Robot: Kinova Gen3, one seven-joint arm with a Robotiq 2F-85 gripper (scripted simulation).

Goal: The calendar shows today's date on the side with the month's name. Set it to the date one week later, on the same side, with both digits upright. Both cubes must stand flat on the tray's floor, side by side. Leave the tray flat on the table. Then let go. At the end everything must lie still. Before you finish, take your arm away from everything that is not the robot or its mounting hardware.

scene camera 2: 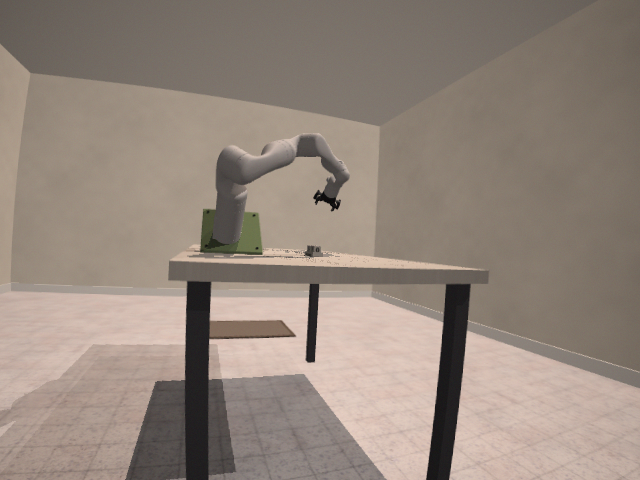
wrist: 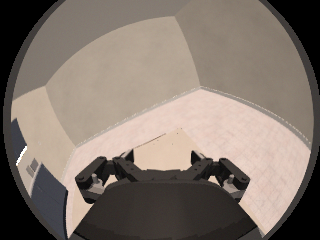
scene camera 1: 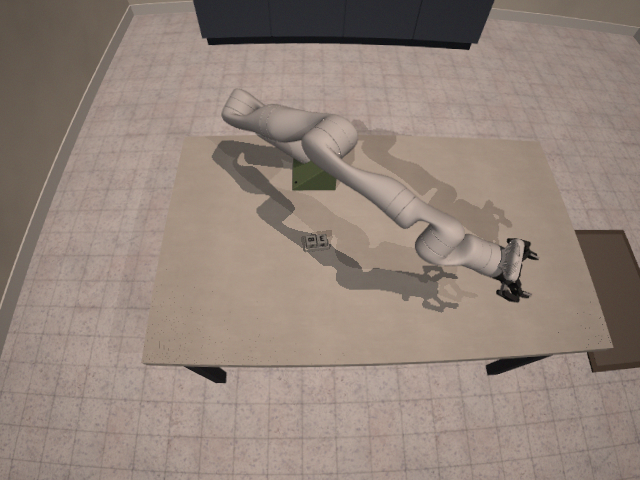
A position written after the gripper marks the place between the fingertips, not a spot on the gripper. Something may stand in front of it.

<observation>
In view: the gripper (scene camera 1: 532,276).
The gripper is seen too in the wrist view (wrist: 162,156).
</observation>
